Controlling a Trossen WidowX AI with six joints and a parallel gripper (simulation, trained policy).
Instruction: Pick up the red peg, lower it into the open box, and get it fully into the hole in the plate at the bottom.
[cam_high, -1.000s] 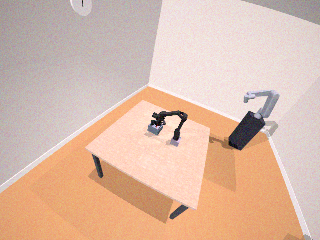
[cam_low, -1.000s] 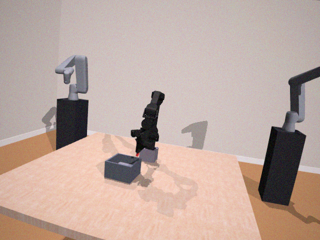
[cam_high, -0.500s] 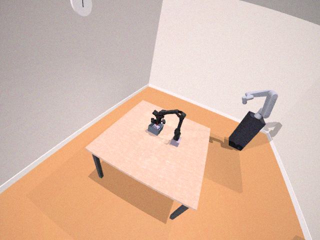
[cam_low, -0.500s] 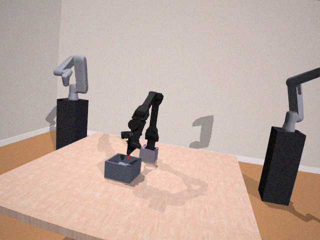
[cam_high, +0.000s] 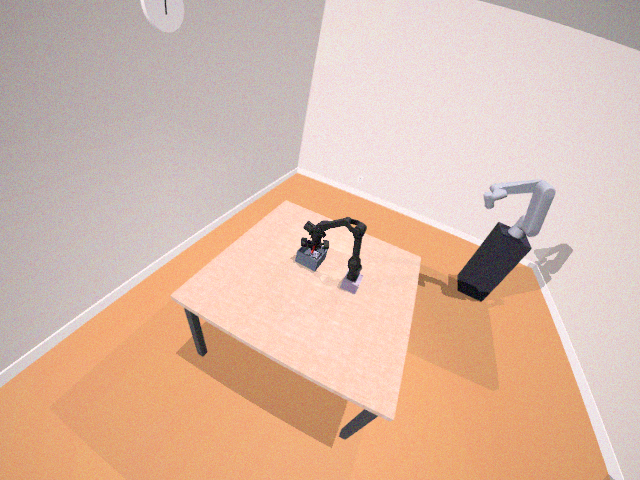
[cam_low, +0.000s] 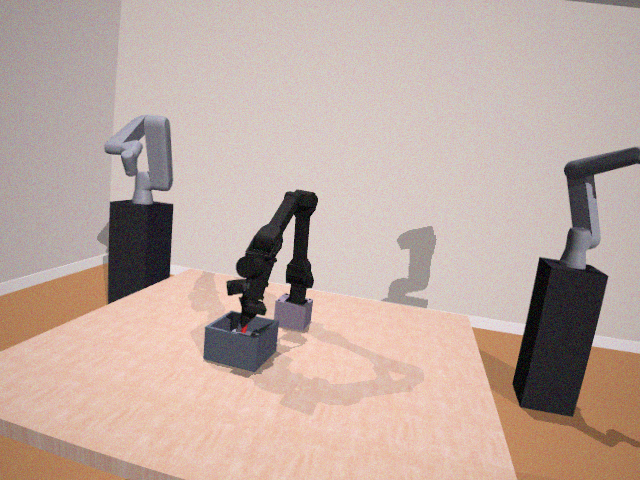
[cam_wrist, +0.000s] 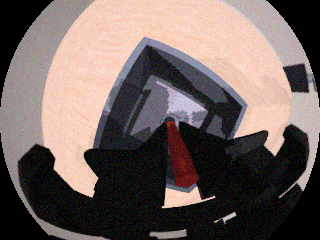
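My gripper tip is now 1 cm to the right of the red peg, 1 cm below it and 1 cm past it. Round my gripper tip: grey box 6 cm below.
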